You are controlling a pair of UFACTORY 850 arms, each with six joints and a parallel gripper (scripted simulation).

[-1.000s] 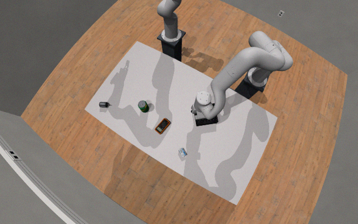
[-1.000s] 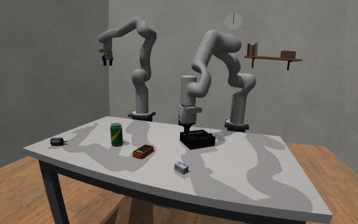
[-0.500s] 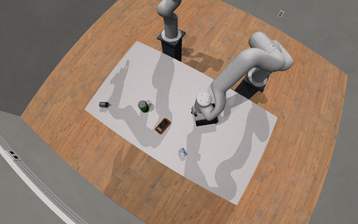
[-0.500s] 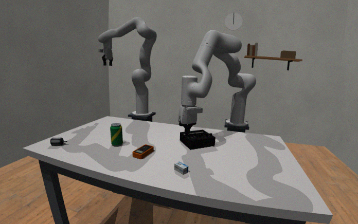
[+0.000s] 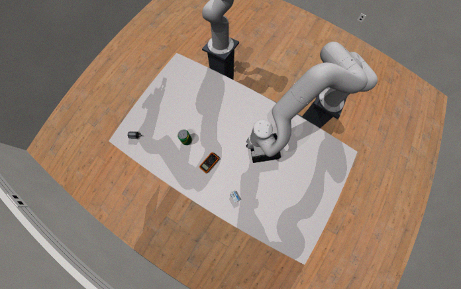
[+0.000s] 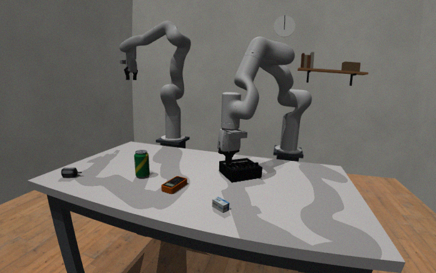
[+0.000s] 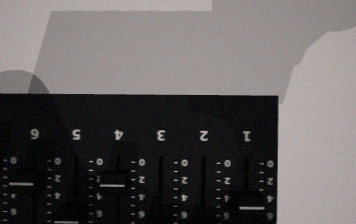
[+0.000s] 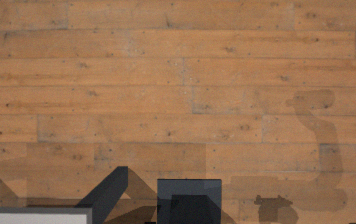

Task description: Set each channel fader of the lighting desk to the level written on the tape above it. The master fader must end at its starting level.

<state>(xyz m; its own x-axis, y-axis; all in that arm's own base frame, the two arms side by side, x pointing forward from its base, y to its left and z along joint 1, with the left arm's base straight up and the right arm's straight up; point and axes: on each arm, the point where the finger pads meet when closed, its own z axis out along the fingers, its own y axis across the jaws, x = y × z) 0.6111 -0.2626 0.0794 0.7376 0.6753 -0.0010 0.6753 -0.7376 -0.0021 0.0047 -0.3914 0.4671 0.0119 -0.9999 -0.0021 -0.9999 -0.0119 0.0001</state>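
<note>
The fader 1 is 20 mm ahead of my left hand, 10 mm to the left of it and 10 mm below it. Round my left hand: fader 4: 70 mm to the left, 20 mm behind, 10 mm below; then fader 2: 20 mm to the left, 10 mm below, 10 mm behind; then fader 3: 40 mm to the left, 20 mm behind, 10 mm below.
</note>
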